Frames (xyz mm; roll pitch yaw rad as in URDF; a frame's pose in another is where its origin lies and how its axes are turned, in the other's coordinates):
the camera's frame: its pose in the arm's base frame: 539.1 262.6 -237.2 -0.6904 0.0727 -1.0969
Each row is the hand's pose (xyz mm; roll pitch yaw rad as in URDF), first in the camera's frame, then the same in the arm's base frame.
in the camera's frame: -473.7 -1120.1 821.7 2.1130 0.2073 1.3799
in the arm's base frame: 65.4 440.6 1140.5 2.0340 0.8979 0.2651
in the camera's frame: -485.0 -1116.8 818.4 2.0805 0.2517 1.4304
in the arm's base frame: 60.4 451.2 1136.7 2.0515 0.9449 0.3423
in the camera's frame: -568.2 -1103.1 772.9 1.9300 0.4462 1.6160
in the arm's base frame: 4.7 519.4 1099.0 2.1659 1.1227 0.7223
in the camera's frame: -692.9 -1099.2 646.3 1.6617 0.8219 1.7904
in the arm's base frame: -124.4 601.1 1008.3 2.8629 1.3445 1.8389
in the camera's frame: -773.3 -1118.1 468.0 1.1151 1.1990 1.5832
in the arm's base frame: -279.2 622.1 889.0 -2.2794 1.2432 -2.8981
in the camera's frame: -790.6 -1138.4 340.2 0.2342 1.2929 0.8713
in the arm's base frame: -376.2 598.7 804.9 -2.0428 1.0878 -2.4228
